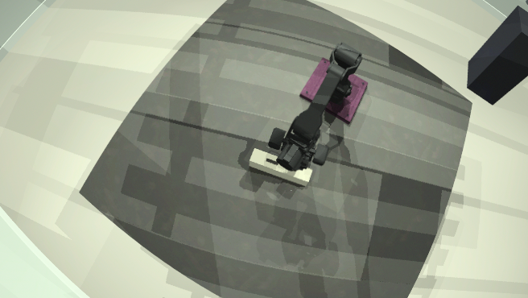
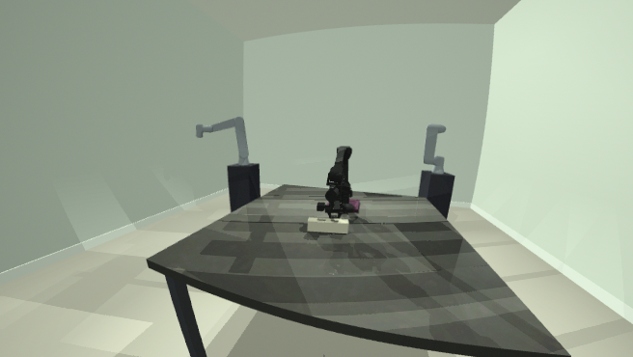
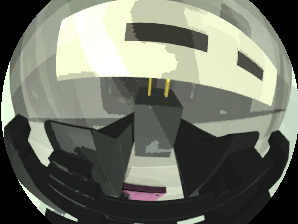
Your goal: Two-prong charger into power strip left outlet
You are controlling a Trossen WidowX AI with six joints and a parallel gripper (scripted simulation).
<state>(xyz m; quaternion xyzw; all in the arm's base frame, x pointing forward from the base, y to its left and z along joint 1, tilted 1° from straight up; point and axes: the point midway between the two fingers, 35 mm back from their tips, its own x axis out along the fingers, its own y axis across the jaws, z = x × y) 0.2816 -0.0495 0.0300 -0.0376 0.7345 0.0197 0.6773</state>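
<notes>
My gripper tip is 20 mm short of the dark charger and 10 mm below it.
</notes>
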